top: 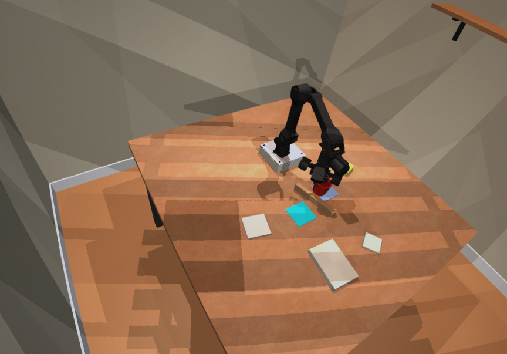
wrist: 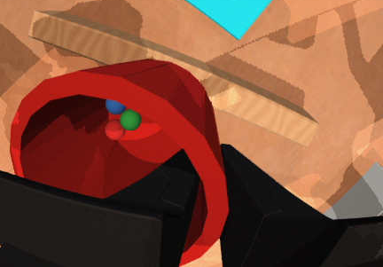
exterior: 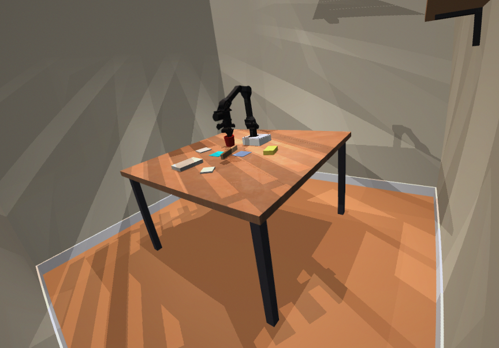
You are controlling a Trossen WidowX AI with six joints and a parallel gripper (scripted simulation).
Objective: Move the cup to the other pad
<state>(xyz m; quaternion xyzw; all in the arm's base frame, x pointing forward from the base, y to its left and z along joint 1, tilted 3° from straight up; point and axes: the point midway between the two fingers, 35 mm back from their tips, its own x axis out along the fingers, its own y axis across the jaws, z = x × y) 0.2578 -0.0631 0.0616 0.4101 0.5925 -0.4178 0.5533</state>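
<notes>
My gripper tip is now 50 mm short of the blue marble, 10 mm to the right of it and 20 mm above it. Round my gripper tip: green marble: 40 mm ahead, 10 mm to the left, 20 mm below; red cup: 30 mm ahead, 10 mm to the left; red marble: 40 mm ahead, 20 mm to the left, 20 mm below.
</notes>
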